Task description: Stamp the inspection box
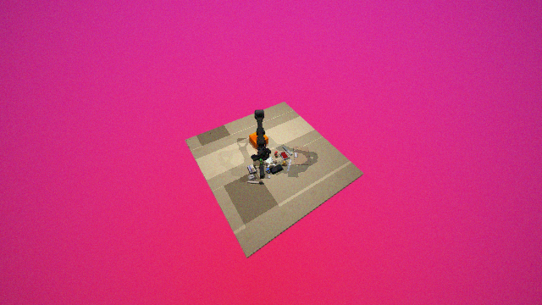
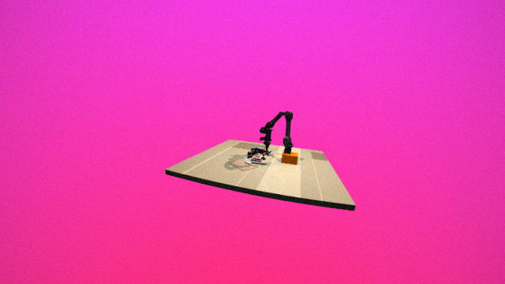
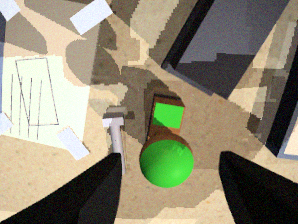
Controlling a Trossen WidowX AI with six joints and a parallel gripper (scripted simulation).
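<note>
The ink pad is 250 mm to the left of my gripper tip, 60 mm below it and 40 mm ahead of it. Also, from my gripper tip: long dark flat slab 90 mm ahead, 50 mm to the right, 40 mm below; white card 80 mm to the left, 60 mm below, 30 mm ahead; stamp with blue knob 120 mm ahead, 40 mm below.
</note>
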